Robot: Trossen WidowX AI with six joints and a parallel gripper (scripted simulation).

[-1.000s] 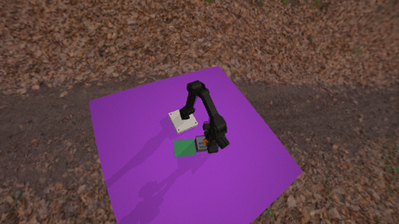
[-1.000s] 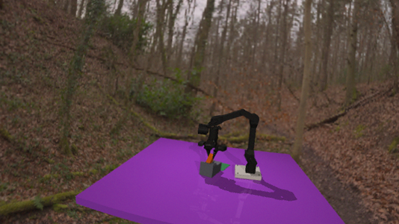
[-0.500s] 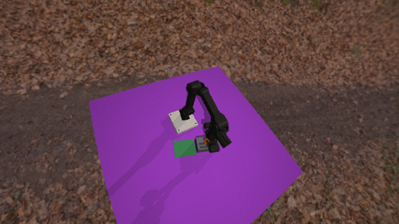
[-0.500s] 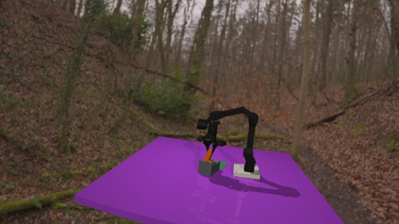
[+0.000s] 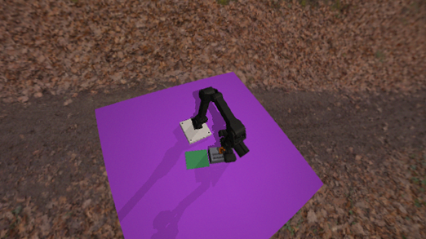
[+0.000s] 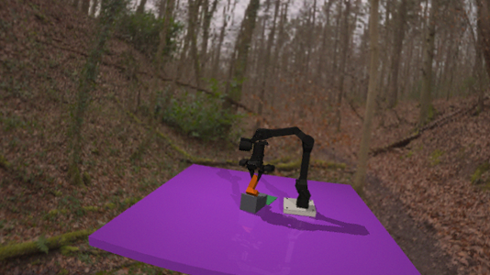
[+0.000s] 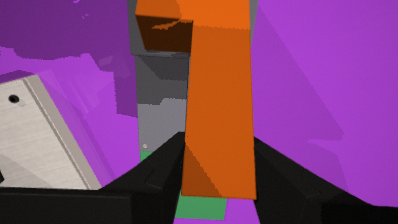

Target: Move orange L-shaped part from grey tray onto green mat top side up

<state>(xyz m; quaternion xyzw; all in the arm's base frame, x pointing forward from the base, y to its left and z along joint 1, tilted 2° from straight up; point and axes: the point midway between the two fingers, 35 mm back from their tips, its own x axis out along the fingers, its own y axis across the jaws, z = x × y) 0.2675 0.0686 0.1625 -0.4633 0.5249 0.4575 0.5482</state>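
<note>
Now: the green mat 4 cm behind my gripper tip, 14 cm to the right of it and 16 cm below it. The rest, counted from my gripper tip: orange L-shaped part: 1 cm behind, 4 cm to the left, 3 cm below.
</note>
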